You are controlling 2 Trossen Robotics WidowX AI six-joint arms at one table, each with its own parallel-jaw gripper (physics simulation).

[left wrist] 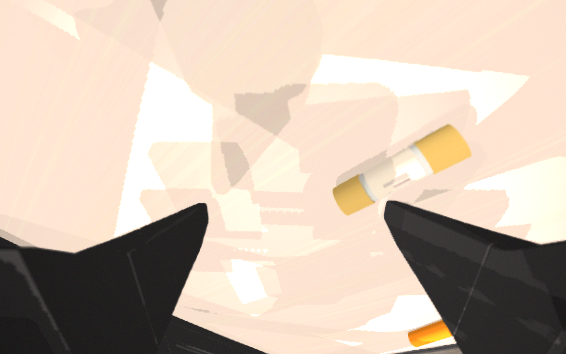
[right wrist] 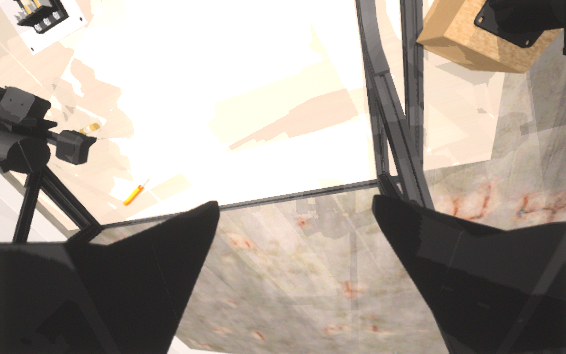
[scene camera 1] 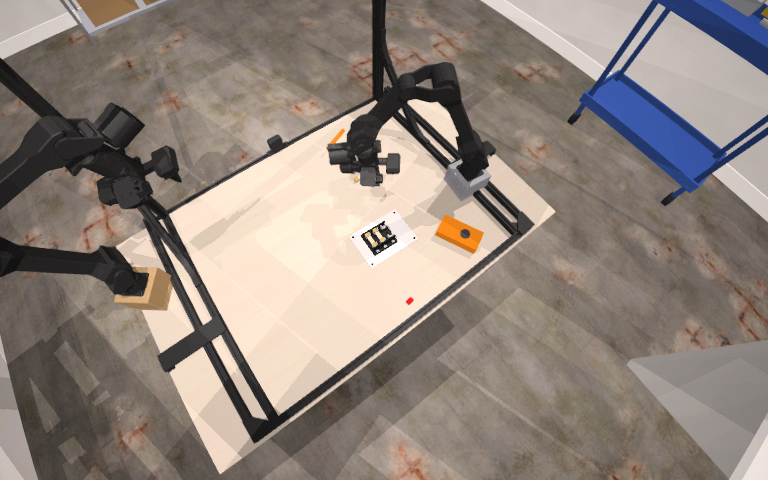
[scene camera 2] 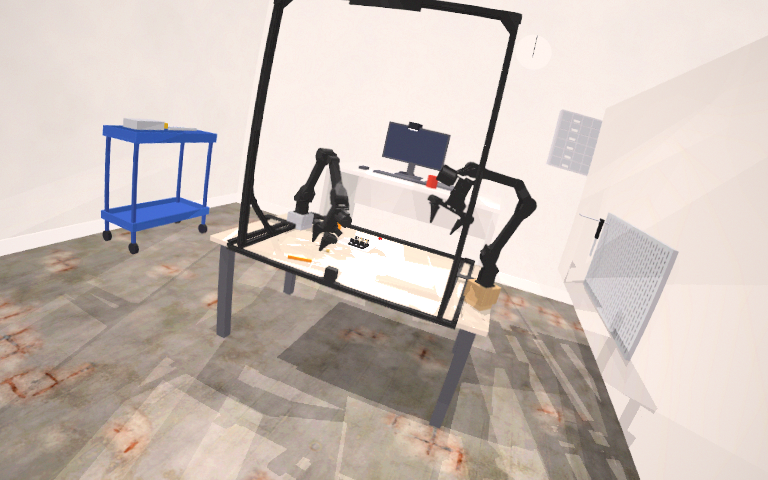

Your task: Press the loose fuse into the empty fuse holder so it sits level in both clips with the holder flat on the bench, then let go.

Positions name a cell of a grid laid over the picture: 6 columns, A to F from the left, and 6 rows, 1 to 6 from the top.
my right gripper: right wrist D4; scene camera 1 B3; scene camera 2 D3; not seen in the left wrist view (out of frame)
